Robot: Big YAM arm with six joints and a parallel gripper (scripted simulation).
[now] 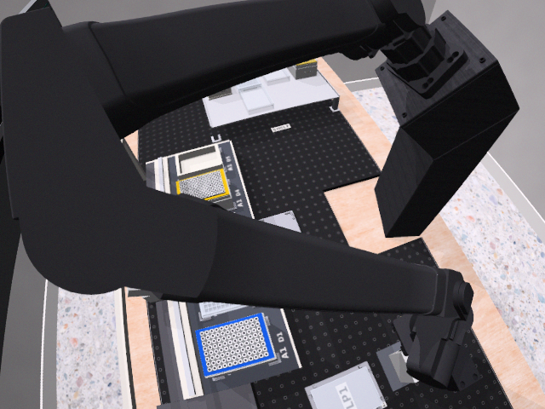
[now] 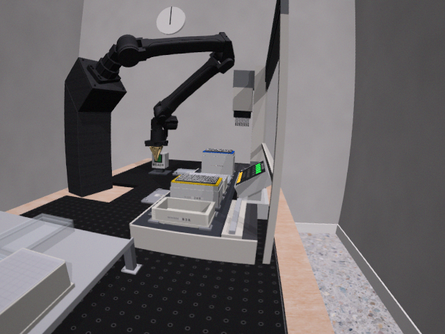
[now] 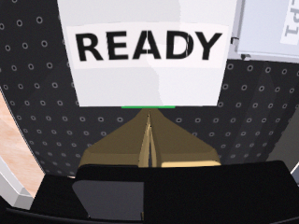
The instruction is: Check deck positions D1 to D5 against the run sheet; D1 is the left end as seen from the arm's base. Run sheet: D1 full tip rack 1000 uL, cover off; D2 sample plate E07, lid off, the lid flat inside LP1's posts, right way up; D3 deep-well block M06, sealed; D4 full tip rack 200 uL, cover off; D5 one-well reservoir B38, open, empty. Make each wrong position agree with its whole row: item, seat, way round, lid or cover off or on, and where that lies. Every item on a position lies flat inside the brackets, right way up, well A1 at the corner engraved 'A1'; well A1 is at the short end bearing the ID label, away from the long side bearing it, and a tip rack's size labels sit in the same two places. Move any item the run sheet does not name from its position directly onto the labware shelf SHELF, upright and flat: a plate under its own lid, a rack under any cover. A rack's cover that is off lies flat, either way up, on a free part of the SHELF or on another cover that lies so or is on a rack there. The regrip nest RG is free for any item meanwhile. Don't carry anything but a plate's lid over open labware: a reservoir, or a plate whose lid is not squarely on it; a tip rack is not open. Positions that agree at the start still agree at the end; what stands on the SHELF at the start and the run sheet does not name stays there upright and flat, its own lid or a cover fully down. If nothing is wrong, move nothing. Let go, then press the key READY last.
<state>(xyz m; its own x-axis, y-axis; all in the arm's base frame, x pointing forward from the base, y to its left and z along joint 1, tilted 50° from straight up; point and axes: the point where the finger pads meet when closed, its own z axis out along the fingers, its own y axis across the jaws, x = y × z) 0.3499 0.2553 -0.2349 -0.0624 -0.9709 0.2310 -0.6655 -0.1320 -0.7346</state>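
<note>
My hand is 2 cm to the right of the ready key. From my hand the other things lie so: blue-rimmed tip rack: 30 cm ahead, 12 cm to the right, 4 cm above; then regrip nest: 12 cm ahead, 33 cm to the right, 8 cm below; then lid: 15 cm ahead, 6 cm to the left, 6 cm below.
</note>
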